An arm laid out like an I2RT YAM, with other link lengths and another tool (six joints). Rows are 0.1 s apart.
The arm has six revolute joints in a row. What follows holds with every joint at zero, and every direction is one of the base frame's.
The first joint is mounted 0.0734 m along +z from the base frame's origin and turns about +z.
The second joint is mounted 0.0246 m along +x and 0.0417 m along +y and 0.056 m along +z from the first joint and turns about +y.
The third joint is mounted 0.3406 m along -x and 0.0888 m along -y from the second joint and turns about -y.
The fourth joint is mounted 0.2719 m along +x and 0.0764 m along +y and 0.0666 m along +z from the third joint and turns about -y.
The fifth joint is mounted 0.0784 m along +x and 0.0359 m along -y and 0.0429 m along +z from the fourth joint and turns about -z.
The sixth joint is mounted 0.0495 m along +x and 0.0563 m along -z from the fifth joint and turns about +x.
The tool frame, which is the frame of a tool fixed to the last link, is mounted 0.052 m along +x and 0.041 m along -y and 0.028 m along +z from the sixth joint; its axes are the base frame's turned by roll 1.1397, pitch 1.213 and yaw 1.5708 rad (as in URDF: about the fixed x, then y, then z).
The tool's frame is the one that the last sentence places.
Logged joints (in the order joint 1, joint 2, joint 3, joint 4, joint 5, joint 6), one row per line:
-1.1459 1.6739 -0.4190 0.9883 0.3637 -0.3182
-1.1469 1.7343 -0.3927 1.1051 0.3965 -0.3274
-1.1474 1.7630 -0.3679 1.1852 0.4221 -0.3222
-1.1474 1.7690 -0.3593 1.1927 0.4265 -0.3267
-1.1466 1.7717 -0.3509 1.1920 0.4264 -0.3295
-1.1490 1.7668 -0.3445 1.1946 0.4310 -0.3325
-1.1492 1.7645 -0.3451 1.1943 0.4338 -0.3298
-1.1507 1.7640 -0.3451 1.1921 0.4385 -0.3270
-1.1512 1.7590 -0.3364 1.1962 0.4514 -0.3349
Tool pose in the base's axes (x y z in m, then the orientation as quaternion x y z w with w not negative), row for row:
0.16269 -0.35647 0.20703 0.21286 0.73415 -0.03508 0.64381
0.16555 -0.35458 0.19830 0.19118 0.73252 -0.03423 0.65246
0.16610 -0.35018 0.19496 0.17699 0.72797 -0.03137 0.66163
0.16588 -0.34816 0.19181 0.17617 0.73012 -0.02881 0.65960
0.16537 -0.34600 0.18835 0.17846 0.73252 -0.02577 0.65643
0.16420 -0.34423 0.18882 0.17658 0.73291 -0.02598 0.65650
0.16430 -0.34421 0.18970 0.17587 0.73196 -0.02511 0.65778
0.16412 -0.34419 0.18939 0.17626 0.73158 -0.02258 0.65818
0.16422 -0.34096 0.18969 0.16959 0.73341 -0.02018 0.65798
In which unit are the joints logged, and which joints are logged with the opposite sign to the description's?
The joints are logged in radians. Opposite sign: joint 3, joint 5.
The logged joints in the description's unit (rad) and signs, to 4 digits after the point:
-1.1459 1.6739 0.4190 0.9883 -0.3637 -0.3182
-1.1469 1.7343 0.3927 1.1051 -0.3965 -0.3274
-1.1474 1.7630 0.3679 1.1852 -0.4221 -0.3222
-1.1474 1.7690 0.3593 1.1927 -0.4265 -0.3267
-1.1466 1.7717 0.3509 1.1920 -0.4264 -0.3295
-1.1490 1.7668 0.3445 1.1946 -0.4310 -0.3325
-1.1492 1.7645 0.3451 1.1943 -0.4338 -0.3298
-1.1507 1.7640 0.3451 1.1921 -0.4385 -0.3270
-1.1512 1.7590 0.3364 1.1962 -0.4514 -0.3349

